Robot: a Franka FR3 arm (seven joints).
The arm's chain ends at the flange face. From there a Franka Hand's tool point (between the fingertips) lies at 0.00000 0.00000 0.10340 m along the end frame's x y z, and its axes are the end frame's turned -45 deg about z.
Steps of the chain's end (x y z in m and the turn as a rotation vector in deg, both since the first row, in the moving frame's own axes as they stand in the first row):
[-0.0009 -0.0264 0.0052 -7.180 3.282 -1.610]
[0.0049 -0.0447 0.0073 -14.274 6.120 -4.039]
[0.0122 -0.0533 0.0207 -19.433 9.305 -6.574]
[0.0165 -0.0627 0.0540 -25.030 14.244 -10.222]
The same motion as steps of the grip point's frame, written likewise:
[0.0133 -0.0059 0.0042 -7.398 -2.756 -1.610]
[0.0257 -0.0021 0.0035 -14.421 -5.766 -4.039]
[0.0358 0.0074 0.0135 -20.321 -7.162 -6.574]
[0.0472 0.0163 0.0412 -27.771 -7.627 -10.222]

